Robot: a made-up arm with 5 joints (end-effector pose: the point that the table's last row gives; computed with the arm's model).
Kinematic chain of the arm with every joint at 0, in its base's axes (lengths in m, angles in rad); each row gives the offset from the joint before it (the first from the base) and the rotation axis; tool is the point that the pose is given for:
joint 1: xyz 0 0 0.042 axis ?
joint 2: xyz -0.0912 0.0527 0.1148 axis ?
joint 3: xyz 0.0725 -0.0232 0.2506 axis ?
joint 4: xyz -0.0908 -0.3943 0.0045 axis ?
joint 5: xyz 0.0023 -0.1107 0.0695 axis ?
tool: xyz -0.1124 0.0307 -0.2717
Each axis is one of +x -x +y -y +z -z.
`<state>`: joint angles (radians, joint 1 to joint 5).
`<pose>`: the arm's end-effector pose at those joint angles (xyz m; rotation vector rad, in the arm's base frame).
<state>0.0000 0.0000 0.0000 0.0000 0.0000</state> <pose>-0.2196 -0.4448 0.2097 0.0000 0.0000 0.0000</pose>
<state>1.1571 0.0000 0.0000 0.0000 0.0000</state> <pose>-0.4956 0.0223 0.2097 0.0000 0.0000 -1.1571</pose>
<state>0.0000 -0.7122 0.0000 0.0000 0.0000</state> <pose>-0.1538 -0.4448 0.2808 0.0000 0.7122 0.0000</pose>
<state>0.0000 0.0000 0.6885 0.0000 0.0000</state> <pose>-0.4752 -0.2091 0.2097 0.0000 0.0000 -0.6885</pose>
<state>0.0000 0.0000 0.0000 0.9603 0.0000</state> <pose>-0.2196 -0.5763 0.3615 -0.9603 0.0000 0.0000</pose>
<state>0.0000 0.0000 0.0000 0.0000 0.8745</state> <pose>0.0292 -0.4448 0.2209 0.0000 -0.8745 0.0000</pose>
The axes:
joint 1: -z
joint 2: -y
joint 3: -z
joint 4: -x
joint 5: -y

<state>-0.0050 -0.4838 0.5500 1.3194 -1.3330</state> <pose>-0.2852 -0.0322 0.6667 -1.1748 1.8264 -1.1405</pose>
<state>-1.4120 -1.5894 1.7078 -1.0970 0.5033</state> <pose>-0.1162 0.0124 0.3055 -0.5399 -0.5866 -0.0566</pose>
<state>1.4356 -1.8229 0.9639 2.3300 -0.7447</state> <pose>0.1528 -0.3406 0.4965 0.8985 -2.6155 -1.2099</pose>
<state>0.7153 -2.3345 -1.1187 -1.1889 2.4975</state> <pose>-0.3592 0.1840 -0.5368 0.0600 0.6077 -2.1153</pose>
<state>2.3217 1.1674 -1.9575 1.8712 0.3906</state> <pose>0.2610 0.0339 0.9090 -2.5285 0.7681 0.9329</pose>
